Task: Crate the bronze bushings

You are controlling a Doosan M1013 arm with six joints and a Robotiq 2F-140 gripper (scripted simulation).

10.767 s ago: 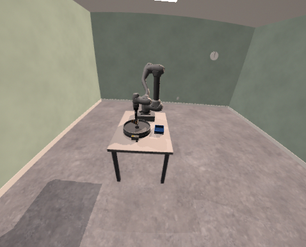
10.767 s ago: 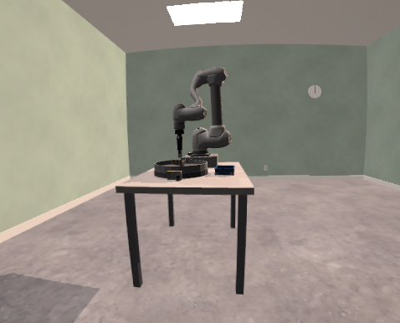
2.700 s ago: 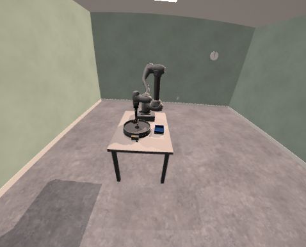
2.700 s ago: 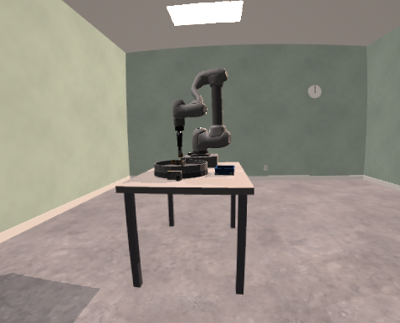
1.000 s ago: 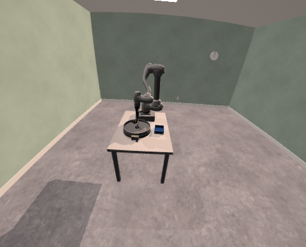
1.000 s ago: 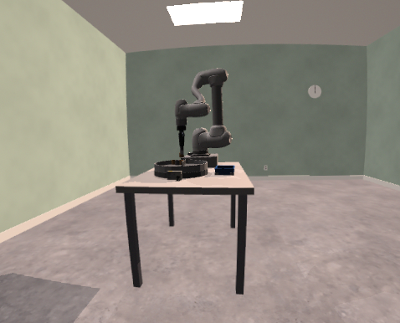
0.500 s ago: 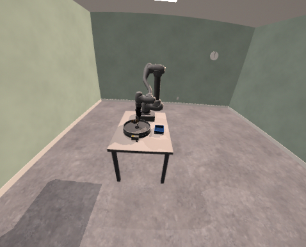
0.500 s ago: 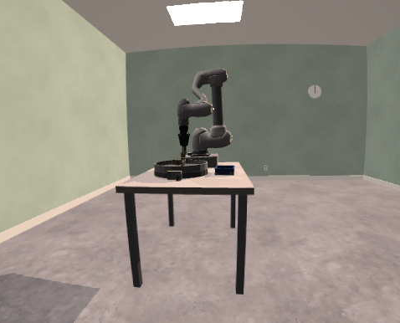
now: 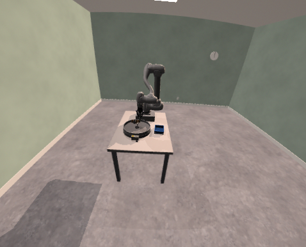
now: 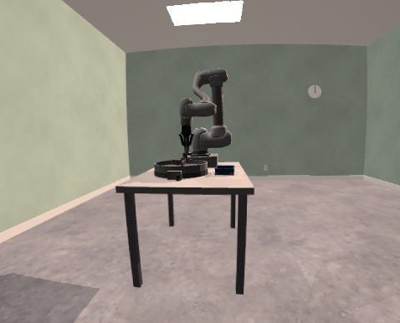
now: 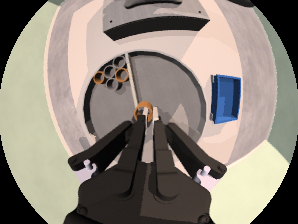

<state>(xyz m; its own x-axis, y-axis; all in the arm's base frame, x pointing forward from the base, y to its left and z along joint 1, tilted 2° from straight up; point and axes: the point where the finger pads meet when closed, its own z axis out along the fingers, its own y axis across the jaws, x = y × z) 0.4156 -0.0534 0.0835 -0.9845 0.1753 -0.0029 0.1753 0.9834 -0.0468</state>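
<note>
My hand is 20 mm short of the blue crate, 310 mm to the right of it and 160 mm above it. From my hand the other things lie so: round turning table: 50 mm ahead, 40 mm to the right, 130 mm below.
</note>
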